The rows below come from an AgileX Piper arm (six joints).
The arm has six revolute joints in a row. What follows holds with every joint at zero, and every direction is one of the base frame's. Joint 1 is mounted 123 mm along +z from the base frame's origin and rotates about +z. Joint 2 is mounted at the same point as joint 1 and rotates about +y. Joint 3 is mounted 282.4 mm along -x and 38.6 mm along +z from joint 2 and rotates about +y. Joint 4 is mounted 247.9 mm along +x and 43.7 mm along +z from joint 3 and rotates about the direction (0.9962, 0, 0.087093). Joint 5 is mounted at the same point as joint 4 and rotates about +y. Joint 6 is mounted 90.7 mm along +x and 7.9 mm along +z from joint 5 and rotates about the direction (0.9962, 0, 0.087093). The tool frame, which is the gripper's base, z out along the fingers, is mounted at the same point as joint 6; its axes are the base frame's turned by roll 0, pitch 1.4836 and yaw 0 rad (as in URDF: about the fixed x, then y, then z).
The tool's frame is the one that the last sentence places.
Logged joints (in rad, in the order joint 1, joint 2, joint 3, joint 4, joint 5, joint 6), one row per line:
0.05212, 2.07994, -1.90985, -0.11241, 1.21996, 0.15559
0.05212, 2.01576, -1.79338, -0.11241, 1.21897, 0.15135
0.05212, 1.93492, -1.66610, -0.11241, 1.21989, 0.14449
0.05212, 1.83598, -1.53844, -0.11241, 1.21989, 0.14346
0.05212, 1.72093, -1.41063, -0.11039, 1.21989, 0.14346
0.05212, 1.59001, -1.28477, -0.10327, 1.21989, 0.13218
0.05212, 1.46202, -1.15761, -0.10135, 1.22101, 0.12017
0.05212, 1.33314, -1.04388, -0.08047, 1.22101, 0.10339
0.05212, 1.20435, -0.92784, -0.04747, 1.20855, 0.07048
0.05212, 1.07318, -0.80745, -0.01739, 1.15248, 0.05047
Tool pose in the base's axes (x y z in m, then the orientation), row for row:
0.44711, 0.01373, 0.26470, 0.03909, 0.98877, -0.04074, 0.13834
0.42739, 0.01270, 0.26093, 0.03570, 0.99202, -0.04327, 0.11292
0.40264, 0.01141, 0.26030, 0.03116, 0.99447, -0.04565, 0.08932
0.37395, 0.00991, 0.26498, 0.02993, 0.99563, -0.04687, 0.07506
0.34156, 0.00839, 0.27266, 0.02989, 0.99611, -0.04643, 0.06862
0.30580, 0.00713, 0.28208, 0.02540, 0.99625, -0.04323, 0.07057
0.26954, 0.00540, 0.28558, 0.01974, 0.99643, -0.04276, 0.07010
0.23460, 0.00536, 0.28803, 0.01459, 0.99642, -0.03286, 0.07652
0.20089, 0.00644, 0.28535, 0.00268, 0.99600, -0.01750, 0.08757
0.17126, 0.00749, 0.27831, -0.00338, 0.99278, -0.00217, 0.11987
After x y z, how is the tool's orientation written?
As a quaternion, x y z w.
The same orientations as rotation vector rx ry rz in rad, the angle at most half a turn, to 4 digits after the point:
0.1130, 2.8594, -0.1178
0.1047, 2.9106, -0.1270
0.0927, 2.9581, -0.1358
0.0898, 2.9867, -0.1406
0.0900, 2.9996, -0.1398
0.0764, 2.9965, -0.1300
0.0594, 2.9979, -0.1287
0.0437, 2.9865, -0.0985
0.0080, 2.9658, -0.0521
-0.0099, 2.9013, -0.0063

